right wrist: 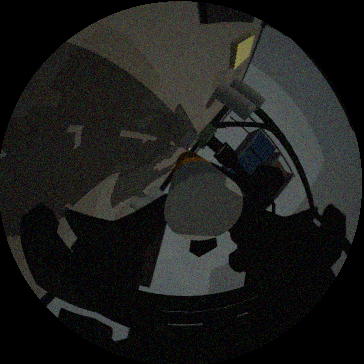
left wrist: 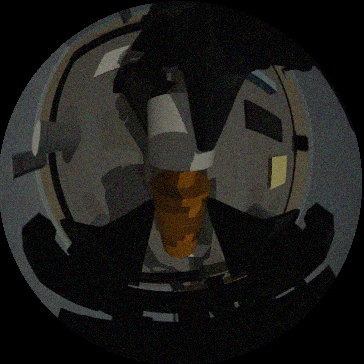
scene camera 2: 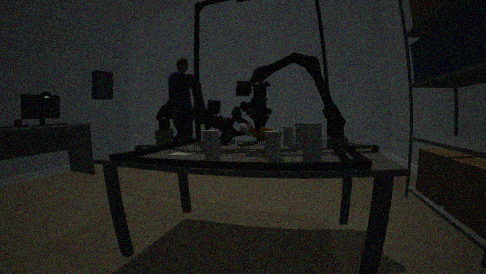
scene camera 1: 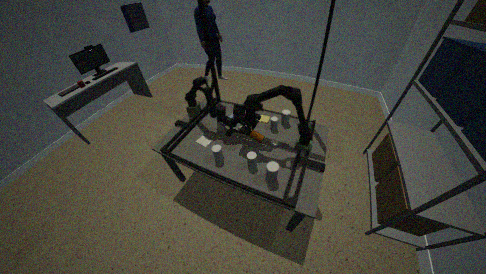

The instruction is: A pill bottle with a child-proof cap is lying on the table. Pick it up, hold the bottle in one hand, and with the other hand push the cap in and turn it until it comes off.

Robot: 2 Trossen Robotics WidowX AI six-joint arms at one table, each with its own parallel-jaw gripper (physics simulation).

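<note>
The orange pill bottle [scene camera 1: 257,135] [scene camera 2: 265,130] [left wrist: 180,220] is held sideways above the table; in the right wrist view a thin orange rim [right wrist: 190,158] of it shows behind the cap. The white cap [scene camera 2: 244,128] [left wrist: 167,117] [right wrist: 204,207] is on the bottle's end. My left gripper [left wrist: 180,202] is shut on the orange body, a finger against each side. My right gripper [right wrist: 197,198] is shut on the cap. In scene camera 1 the arms and the dark picture hide the cap and the fingertips.
Grey cylinders with white tops [scene camera 1: 218,156] [scene camera 1: 252,163] [scene camera 1: 272,176] stand along the near side of the table. More cylinders [scene camera 1: 274,125] [scene camera 1: 286,119] and a yellow pad [scene camera 1: 264,119] [left wrist: 278,171] are farther back. A white sheet [scene camera 1: 203,141] lies at the left. A person [scene camera 1: 208,35] stands behind.
</note>
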